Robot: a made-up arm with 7 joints.
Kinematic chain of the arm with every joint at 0, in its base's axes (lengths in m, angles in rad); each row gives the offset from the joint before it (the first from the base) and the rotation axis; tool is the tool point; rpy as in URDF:
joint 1: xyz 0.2 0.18 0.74 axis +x
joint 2: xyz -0.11 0 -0.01 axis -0.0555 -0.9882 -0.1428
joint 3: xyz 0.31 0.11 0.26 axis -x
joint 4: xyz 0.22 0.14 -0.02 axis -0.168 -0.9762 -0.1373
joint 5: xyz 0.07 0 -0.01 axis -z
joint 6: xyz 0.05 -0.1 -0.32 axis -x
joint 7: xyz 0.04 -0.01 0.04 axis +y
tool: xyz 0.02 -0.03 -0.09 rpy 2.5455 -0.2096 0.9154
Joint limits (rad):
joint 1: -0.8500..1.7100
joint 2: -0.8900..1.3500
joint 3: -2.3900..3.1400
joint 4: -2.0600..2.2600
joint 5: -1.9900..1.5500
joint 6: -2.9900..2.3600
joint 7: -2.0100..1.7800
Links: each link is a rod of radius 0.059 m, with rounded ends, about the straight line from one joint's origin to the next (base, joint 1, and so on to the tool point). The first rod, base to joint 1, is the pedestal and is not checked.
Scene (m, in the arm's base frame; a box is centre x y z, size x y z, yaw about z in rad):
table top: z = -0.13
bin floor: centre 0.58 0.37 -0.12 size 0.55 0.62 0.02 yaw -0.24
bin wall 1: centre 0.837 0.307 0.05 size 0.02 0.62 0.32 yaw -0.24
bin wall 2: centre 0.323 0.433 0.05 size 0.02 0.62 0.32 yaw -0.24
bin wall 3: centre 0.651 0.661 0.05 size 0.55 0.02 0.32 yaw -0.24
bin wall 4: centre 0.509 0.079 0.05 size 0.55 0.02 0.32 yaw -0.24
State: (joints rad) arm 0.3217 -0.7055 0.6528 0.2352 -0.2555 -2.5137 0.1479
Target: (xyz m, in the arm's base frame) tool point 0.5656 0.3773 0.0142
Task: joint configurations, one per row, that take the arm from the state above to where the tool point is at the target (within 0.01 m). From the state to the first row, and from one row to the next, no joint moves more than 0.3 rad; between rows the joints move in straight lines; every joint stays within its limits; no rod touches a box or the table.
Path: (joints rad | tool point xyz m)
1: 0.1642 -0.7670 0.5307 0.2623 -0.4098 -2.4148 -0.1182 | 0.6270 0.4453 0.1891
2: 0.0066 -0.8285 0.4086 0.2893 -0.5640 -2.3160 -0.3844 | 0.5969 0.4221 0.0995
3: -0.1509 -0.8900 0.2865 0.3164 -0.7183 -2.2171 -0.6505 | 0.5656 0.3773 0.0142

